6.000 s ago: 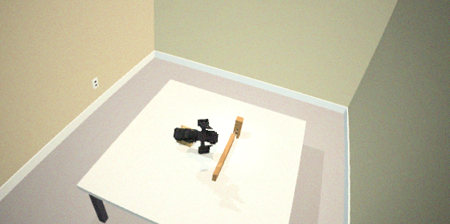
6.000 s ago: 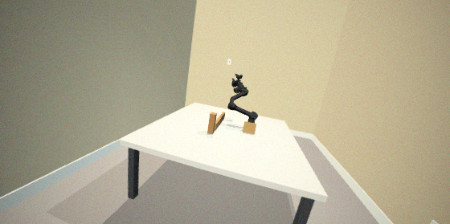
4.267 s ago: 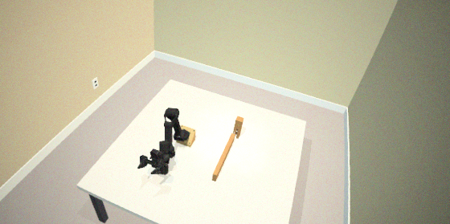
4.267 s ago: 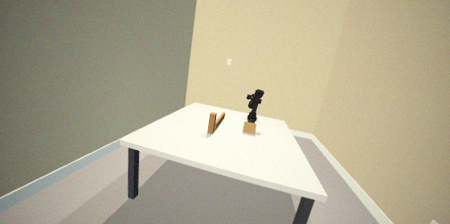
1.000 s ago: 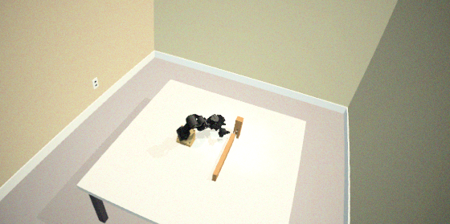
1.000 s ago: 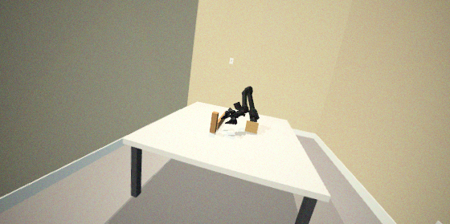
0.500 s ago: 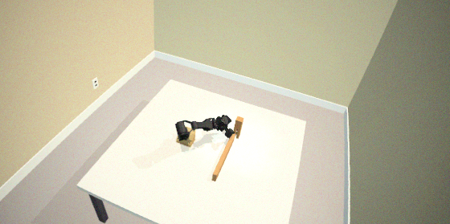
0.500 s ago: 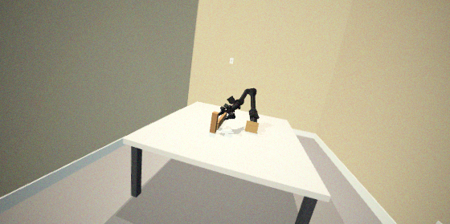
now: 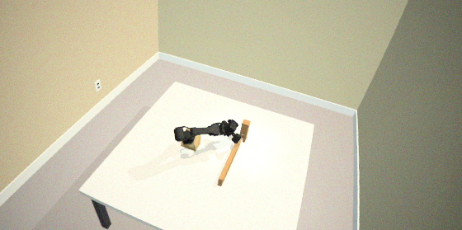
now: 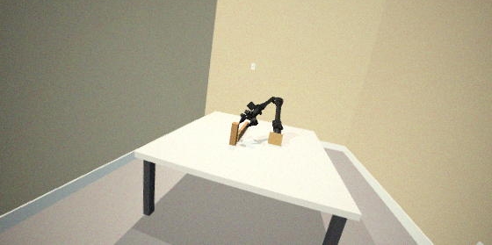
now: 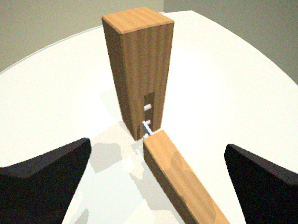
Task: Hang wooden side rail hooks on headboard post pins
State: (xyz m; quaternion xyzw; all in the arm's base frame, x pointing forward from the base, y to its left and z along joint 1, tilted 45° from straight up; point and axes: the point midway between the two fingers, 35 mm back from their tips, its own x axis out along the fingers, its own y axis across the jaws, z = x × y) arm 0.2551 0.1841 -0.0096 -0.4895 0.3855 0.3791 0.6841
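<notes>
My gripper tip is now 2 cm short of the upright headboard post, 10 cm to the right of it and 6 cm above it.
</notes>
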